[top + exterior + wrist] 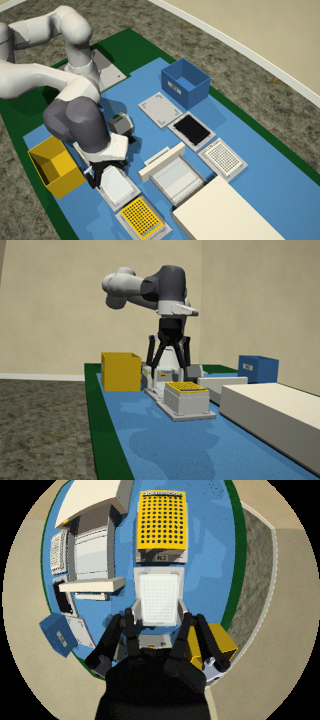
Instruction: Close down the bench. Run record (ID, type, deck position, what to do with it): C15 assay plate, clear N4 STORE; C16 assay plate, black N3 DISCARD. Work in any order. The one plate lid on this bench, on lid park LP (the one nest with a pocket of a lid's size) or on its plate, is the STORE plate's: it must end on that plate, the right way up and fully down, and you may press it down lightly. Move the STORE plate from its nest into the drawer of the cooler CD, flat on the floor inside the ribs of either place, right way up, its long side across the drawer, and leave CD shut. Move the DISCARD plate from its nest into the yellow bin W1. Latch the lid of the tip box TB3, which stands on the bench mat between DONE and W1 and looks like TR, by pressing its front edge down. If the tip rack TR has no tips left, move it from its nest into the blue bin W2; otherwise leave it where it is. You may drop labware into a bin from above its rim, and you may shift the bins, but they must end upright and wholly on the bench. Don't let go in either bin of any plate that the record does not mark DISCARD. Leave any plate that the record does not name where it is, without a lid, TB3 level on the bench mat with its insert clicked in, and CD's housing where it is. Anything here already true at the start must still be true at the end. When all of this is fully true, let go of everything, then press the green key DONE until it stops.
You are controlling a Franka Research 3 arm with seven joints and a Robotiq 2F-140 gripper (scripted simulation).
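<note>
The plate lid is 2 cm below my hand. Round my hand: nest N4: 5 cm below; then tip rack TR: 16 cm ahead, 4 cm to the right; then tip box TB3: 17 cm behind, 5 cm to the left, 2 cm below.
</note>
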